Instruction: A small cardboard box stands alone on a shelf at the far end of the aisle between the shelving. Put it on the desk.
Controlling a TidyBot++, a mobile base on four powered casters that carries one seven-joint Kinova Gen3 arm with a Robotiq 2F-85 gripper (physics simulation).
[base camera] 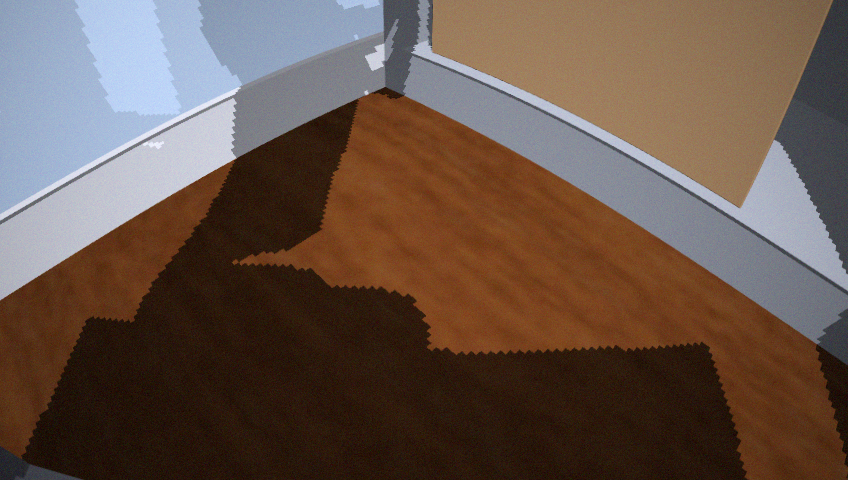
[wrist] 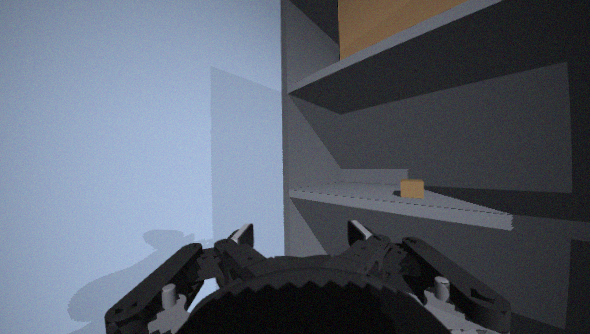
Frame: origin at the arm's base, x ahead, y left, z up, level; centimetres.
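Where they show: gripper, fingertip midpoint: [wrist: 300, 232].
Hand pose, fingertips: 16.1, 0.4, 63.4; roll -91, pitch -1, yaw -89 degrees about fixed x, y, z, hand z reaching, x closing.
Each offset is from my fingertips to the centre of the thing, as dx, dy, dz. "pt": to the spot under its first point. Level surfaces: height alone.
The small cardboard box {+39.4, -36.2, -1.5} [wrist: 412, 189] stands alone on the middle shelf [wrist: 360, 201] of a grey shelving unit, right of centre in the wrist view. My gripper [wrist: 300, 232] is open, with its two fingertips wide apart and no object between them. The box is beyond the fingertips, higher in the view and to their right, apart from them. Neither the small box nor the gripper shows in the base camera view. The desk does not show in either view.
A large cardboard box [base camera: 601, 77] [wrist: 385, 25] shows in both views; in the wrist view it stands on the shelf above. The shelving's left side panel {pt +61.1, +6.0, +13.3} [wrist: 285, 150] stands by a pale blue wall [base camera: 35, 107] [wrist: 125, 110]. Dark shadows lie on the wooden floor {dz -103.1} [base camera: 476, 237].
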